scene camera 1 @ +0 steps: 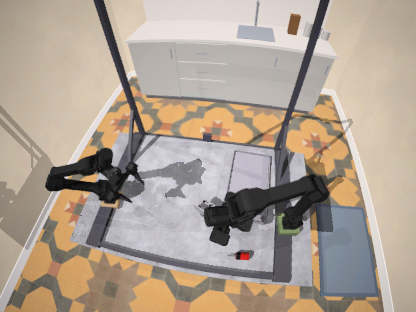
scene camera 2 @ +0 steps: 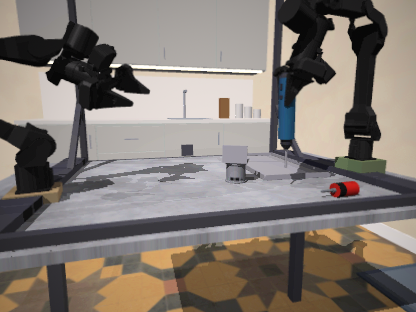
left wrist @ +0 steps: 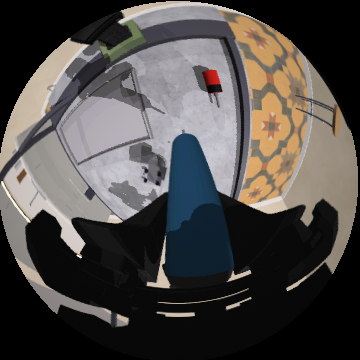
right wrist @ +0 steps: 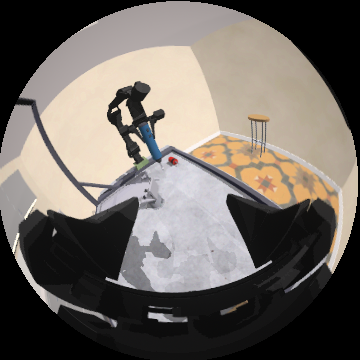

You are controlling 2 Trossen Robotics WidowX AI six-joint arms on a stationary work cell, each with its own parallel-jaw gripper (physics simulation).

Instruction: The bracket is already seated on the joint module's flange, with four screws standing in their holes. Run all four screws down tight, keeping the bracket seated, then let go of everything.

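Frame: origin at the left arm's base, x ahead, y up, z right, level; centimetres.
Seen in the pictures: left gripper, fingertip midpoint: (scene camera 2: 283, 105) (left wrist: 190, 195) (right wrist: 149, 140); right gripper, fingertip midpoint: (scene camera 1: 138, 193) (scene camera 2: 141, 98) (right wrist: 183, 200); left arm's base, link origin: (scene camera 1: 289, 223) (scene camera 2: 359, 158) (right wrist: 139, 160); right arm's base, link origin: (scene camera 2: 35, 189).
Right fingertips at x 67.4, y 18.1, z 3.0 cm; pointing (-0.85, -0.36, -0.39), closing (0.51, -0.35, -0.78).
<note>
Pixels of each thing's top centre, then the offset from my right fingertips to it.
- joint module, top centre: (scene camera 2: 236, 159) (right wrist: 149, 193) dz +3.6, dx -26.8, dy -17.1 cm
- blue screwdriver, top centre: (left wrist: 189, 293) (scene camera 2: 289, 72) (right wrist: 139, 122) dz -8.5, dx -34.8, dy +6.3 cm
- black tool, top centre: (left wrist: 216, 87) (scene camera 2: 338, 182) (scene camera 1: 238, 255) (right wrist: 173, 158) dz -18.1, dx -43.4, dy -20.1 cm
- flat grey panel, top centre: (left wrist: 88, 128) (scene camera 2: 268, 161) (scene camera 1: 248, 183) (right wrist: 119, 196) dz +20.2, dx -48.8, dy -21.9 cm
The joint module (scene camera 2: 235, 173) stands upright on the table, with the pale bracket plate (scene camera 2: 235, 153) on it. In the left wrist view the bracket and module (left wrist: 154, 168) show dark screw spots; their depth cannot be told. The left arm partly hides them in scene camera 1. My left gripper (scene camera 2: 288, 94) (right wrist: 149, 140) is shut on a blue screwdriver (scene camera 2: 286, 116) (left wrist: 192, 172) (right wrist: 151, 142). It holds the driver upright, bit down, above the table and to the right of the module in scene camera 2. My right gripper (scene camera 1: 136, 192) (scene camera 2: 140, 98) (right wrist: 183, 200) is open and empty, high at the picture's left.
A red and black tool (scene camera 1: 243, 256) (scene camera 2: 346, 189) (left wrist: 212, 81) (right wrist: 173, 160) with thin prongs lies near the front edge. A flat grey panel (scene camera 1: 250, 166) (left wrist: 102, 125) lies behind the module. Dark posts (scene camera 1: 120, 70) (scene camera 1: 303, 75) and a front rail (scene camera 2: 200, 218) bound the table.
</note>
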